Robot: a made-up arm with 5 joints.
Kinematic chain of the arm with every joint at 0, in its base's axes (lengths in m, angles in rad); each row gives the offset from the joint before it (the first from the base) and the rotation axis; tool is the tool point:
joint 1: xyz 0 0 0.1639 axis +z
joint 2: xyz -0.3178 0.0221 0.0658 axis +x
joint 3: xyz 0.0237 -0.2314 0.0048 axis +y
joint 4: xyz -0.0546 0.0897 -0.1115 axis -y
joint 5: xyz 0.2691 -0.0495 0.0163 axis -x
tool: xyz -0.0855 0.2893 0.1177
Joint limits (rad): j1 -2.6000..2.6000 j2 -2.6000..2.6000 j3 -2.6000..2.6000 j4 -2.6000..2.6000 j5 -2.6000..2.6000
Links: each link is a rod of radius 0.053 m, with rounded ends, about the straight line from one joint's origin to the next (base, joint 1, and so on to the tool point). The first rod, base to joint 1, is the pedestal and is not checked.
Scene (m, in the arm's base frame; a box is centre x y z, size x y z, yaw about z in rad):
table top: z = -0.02
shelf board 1: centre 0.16 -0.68 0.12 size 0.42 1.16 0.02 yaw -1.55
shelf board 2: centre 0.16 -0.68 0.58 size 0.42 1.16 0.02 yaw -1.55
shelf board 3: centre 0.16 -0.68 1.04 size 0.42 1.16 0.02 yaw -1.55
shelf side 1: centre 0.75 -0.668 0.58 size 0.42 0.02 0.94 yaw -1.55
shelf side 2: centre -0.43 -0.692 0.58 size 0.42 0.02 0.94 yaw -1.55
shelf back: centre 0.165 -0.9 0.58 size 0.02 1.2 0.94 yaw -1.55
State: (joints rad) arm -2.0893 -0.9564 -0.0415 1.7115 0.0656
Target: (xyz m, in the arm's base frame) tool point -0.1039 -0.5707 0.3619
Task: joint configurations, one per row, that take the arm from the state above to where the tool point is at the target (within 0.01 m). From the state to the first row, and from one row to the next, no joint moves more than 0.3 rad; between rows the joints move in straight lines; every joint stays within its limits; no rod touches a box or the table.
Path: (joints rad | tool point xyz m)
1: -1.8061 -1.0775 -0.2428 1.8384 -0.0428 | 0.1657 0.5131 0.1348
2: -1.5228 -1.1986 -0.4441 1.9654 -0.1513 | -0.0952 0.5459 0.1115
3: -1.2396 -1.3197 -0.6454 2.0923 -0.2597 | -0.3478 0.4301 0.1155
4: -0.9564 -1.4408 -0.8467 2.2192 -0.3682 | -0.4998 0.1947 0.1514
5: -0.6731 -1.5618 -1.0481 2.3461 -0.4766 | -0.4942 -0.0758 0.2143
6: -0.3899 -1.6829 -1.2494 2.4731 -0.5851 | -0.3396 -0.2776 0.2907
7: -0.1067 -1.8040 -1.4507 2.6000 -0.6935 | -0.1088 -0.3345 0.3619
8: 0.0846 -1.7043 -1.2311 2.6000 -0.8279 | -0.1177 -0.4135 0.3696
9: 0.2759 -1.6047 -1.0116 2.6000 -0.9622 | -0.1168 -0.4939 0.3679
10: 0.4672 -1.5050 -0.7920 2.6000 -1.0966 | -0.1039 -0.5707 0.3619

